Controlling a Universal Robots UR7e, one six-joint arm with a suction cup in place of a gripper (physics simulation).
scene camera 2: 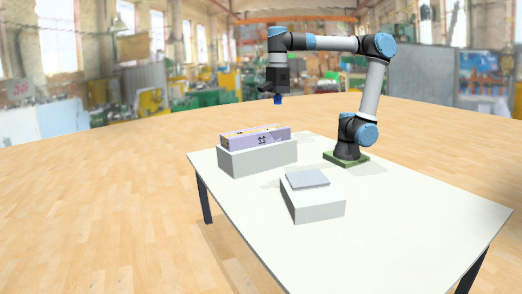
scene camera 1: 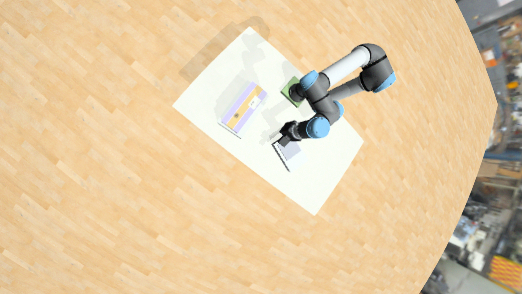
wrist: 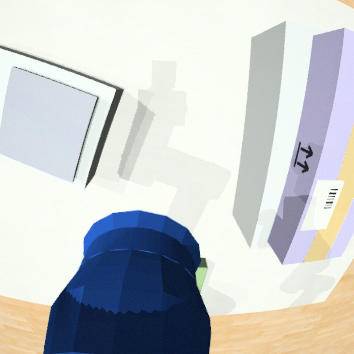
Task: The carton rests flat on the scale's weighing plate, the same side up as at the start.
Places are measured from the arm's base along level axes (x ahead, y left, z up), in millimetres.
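Pixels of known places: hand at its tool point: (scene camera 2: 277, 103) (wrist: 140, 259); arm's base at its link origin: (scene camera 2: 346, 155) (scene camera 1: 296, 93).
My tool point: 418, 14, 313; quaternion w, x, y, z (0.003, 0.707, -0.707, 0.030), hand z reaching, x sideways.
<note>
For each thing: its middle in the pictures, then the offset to it from my tool point, as dx, dy, dz. Level surfaces: height alone.
- lilac carton at the middle of its body: (wrist: 338, 160) (scene camera 2: 255, 136) (scene camera 1: 244, 107) -23, -264, -193
- long white block at the middle of its body: (wrist: 303, 144) (scene camera 2: 256, 153) (scene camera 1: 243, 110) -23, -263, -282
- white scale at the middle of its body: (wrist: 30, 112) (scene camera 2: 310, 192) (scene camera 1: 290, 152) +9, +218, -298
- bare grey weighing plate at the middle of its body: (wrist: 41, 125) (scene camera 2: 307, 178) (scene camera 1: 289, 147) -7, +176, -259
- white table at its surface level: dz -341
The lilac carton (scene camera 1: 244, 108) (scene camera 2: 255, 142) (wrist: 320, 110) has an orange stripe and a white label on top. It lies flat on a long white block (scene camera 2: 262, 159) (wrist: 262, 115), and the arrows on its side point up. The white scale (scene camera 1: 298, 163) (scene camera 2: 320, 206) (wrist: 106, 104) stands apart from the block, with a bare grey weighing plate (scene camera 1: 291, 151) (scene camera 2: 307, 178) (wrist: 47, 122). My gripper, a blue suction cup (scene camera 2: 277, 100) (wrist: 141, 222), hangs in the air above table height, apart from carton and scale. It is open and holds nothing. In scene camera 1 the cup is hidden under the tool.
The arm's base stands on a green plate (scene camera 2: 346, 161) (wrist: 201, 278) at the side of the white table (scene camera 1: 320, 185) (scene camera 2: 400, 215). The arm reaches high over the table. The block and the scale stand with a gap between them, where the arm's shadow falls.
</note>
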